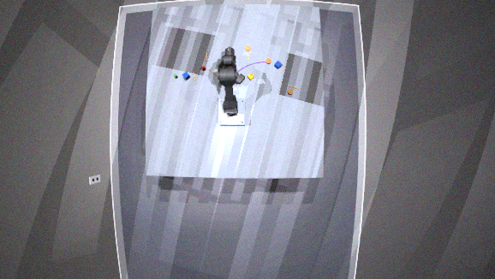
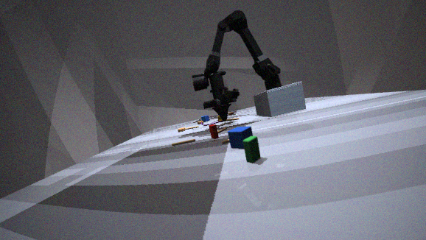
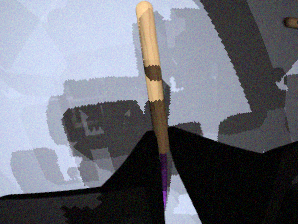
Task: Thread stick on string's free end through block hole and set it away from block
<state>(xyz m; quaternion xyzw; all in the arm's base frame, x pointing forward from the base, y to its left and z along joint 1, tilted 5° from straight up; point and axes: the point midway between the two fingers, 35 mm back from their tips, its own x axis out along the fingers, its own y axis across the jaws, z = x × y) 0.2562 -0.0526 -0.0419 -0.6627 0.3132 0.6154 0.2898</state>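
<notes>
The yellow wooden block lies 30 mm behind my gripper tip and 120 mm to the right of it. From my gripper tip the other things lie so: thin wooden stick (10 mm behind, 10 mm to the left); then round orange button (70 mm ahead, 270 mm to the right, 10 mm below); then red block (110 mm ahead, 190 mm to the left).
</notes>
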